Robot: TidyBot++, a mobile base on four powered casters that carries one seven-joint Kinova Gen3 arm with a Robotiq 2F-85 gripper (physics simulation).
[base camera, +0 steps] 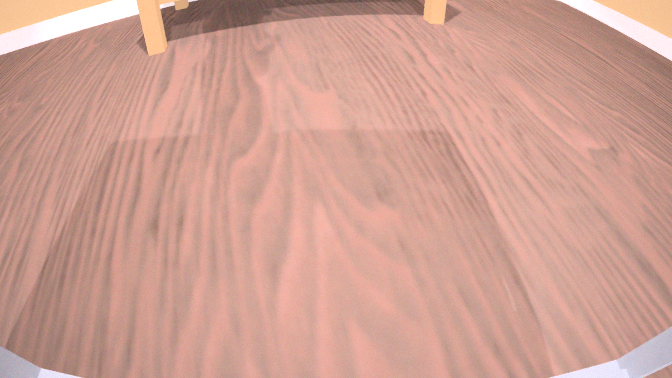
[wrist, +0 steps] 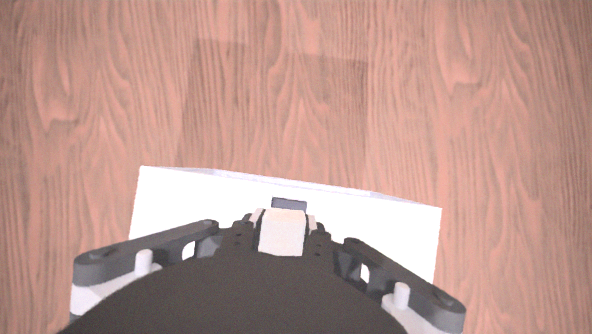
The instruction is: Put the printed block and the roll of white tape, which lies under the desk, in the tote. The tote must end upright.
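Frame: origin at the arm's base, x ahead, y up, z right, level; centimetres.
Where they show: gripper, between the fingertips: (wrist: pixel 284 223).
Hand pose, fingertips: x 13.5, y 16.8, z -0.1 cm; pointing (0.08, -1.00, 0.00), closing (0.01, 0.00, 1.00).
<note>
After its pixels a point has its place.
My gripper (wrist: pixel 284 223) {x 13.5, y 16.8, z -0.1 cm} is shut on the printed block (wrist: pixel 281 237) {x 13.0, y 18.8, z -0.1 cm}, a small whitish block whose pale faces show between the fingertips in the wrist view. The gripper and block are above a wide white surface (wrist: pixel 185 200), which looks like the front of my own base. The gripper does not show in the base camera view. The tote and the roll of white tape do not show in either view. The desk shows by its light wooden legs (base camera: pixel 153 27) {x 101.3, y -31.4, z -47.9 cm} (base camera: pixel 435 11) {x 118.8, y -35.1, z 33.5 cm} at the top of the base camera view, with shadow between and behind them.
A small dark grey block-like part (wrist: pixel 289 203) sits near the white surface's front edge. Brown wood floor (base camera: pixel 320 225) {x 39.8, y -39.7, z -0.8 cm} (wrist: pixel 310 110) {x 39.6, y -39.7, z 2.6 cm} stretches ahead toward the desk. White skirting (base camera: pixel 65 31) {x 147.0, y -38.2, z -118.8 cm} and tan walls border it at the back left and back right.
</note>
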